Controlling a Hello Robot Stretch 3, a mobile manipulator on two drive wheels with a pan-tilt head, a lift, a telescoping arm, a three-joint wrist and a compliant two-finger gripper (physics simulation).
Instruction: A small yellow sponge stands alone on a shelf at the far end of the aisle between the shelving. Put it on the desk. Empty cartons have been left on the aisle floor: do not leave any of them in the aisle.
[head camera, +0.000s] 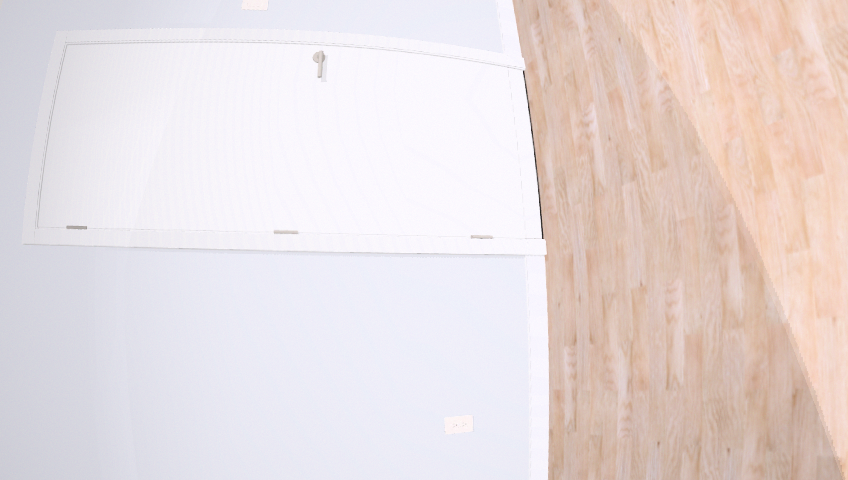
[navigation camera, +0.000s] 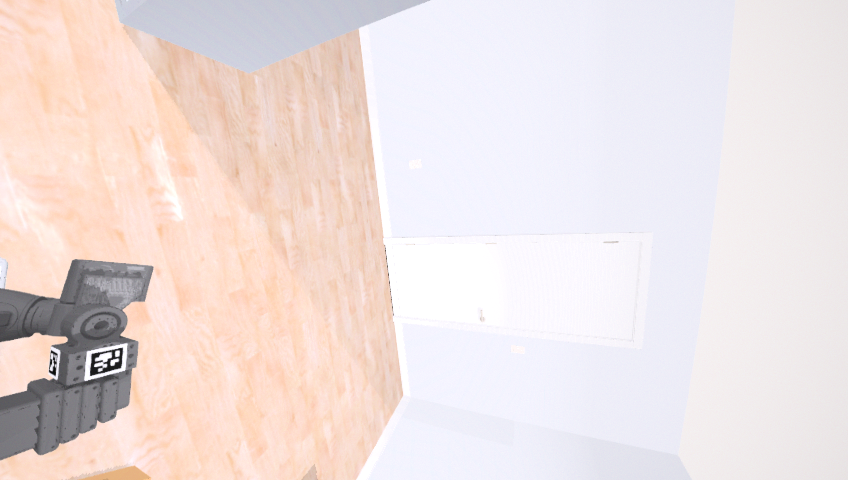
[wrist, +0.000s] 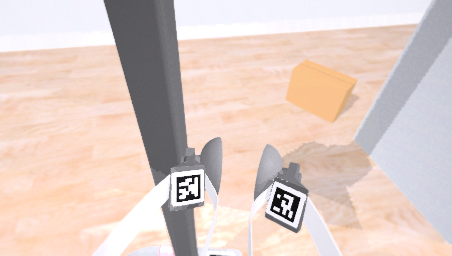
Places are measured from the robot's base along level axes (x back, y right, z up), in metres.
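Where they show: gripper, between the fingertips: (wrist: 241, 160).
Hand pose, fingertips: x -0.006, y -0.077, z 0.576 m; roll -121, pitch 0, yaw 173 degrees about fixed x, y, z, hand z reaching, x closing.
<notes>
Things, the pixels of their top centre, and the offset from my fingertips. "spot": a spot on its surface instead.
- orange-brown carton, centre of its top: (wrist: 324, 73) dz -0.396, dx -0.422, dy -0.841 m
- orange-brown surface, a spot on its surface: (navigation camera: 121, 474) spot: dz -0.534, dx +0.663, dy +0.505 m
My gripper (wrist: 241, 160) is partly open in the wrist view, with a gap between its two grey fingertips and floor showing through it. An orange-brown carton (wrist: 321, 92) sits on the wood floor beyond the fingers, to their right, apart from them and near a grey shelving side panel (wrist: 412, 117). In the navigation camera, part of an orange-brown surface (navigation camera: 121, 474) shows at the bottom edge; I cannot tell whether it is a floor carton or a shelved one. The sponge and the desk do not show in these views.
A white door (head camera: 285, 136) (navigation camera: 517, 285) is set in a pale wall (head camera: 297, 344) (navigation camera: 535, 118). A grey shelving panel (navigation camera: 255, 32) cuts across the top of the navigation view. My dark wrist (navigation camera: 98, 324) shows at its left. A dark upright bar (wrist: 150, 85) stands left of the fingers.
</notes>
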